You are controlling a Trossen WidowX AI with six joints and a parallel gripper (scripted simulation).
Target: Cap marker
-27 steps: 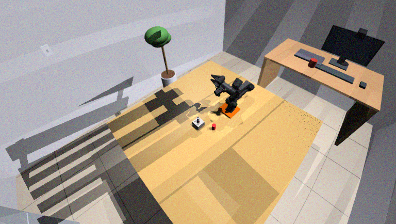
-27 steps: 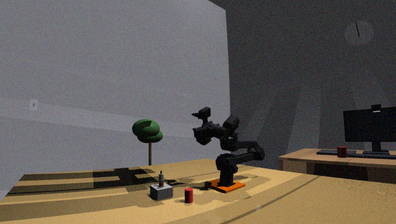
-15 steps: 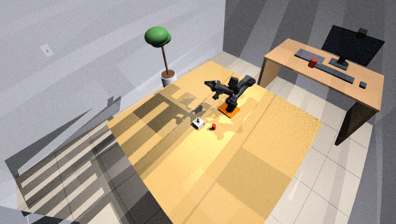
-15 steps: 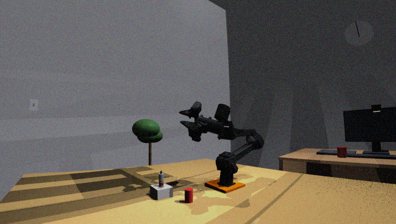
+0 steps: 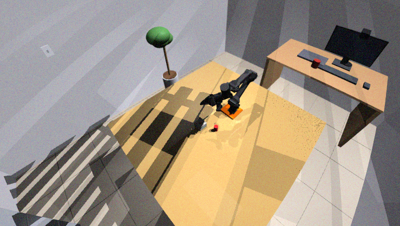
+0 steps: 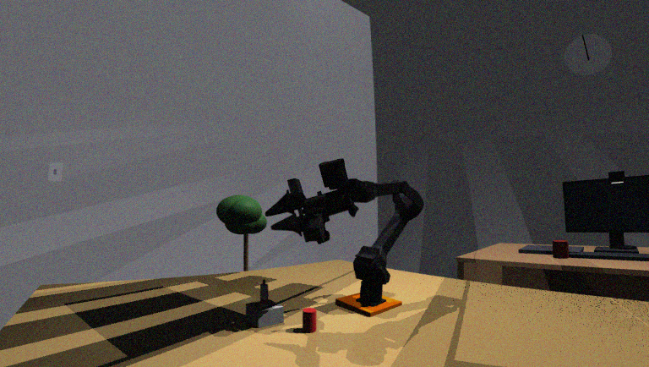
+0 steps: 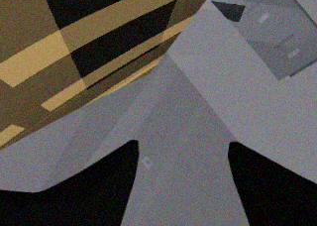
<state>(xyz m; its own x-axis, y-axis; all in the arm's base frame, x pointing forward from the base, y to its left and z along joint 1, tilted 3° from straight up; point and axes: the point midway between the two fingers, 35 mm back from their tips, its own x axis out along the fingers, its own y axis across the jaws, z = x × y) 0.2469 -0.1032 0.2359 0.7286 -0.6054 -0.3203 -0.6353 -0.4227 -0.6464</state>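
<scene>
Now: the red marker cap 22 cm below my gripper tip, 11 cm to the left of it and 3 cm behind it. Round my gripper tip: grey holder block: 23 cm below, 1 cm ahead.
</scene>
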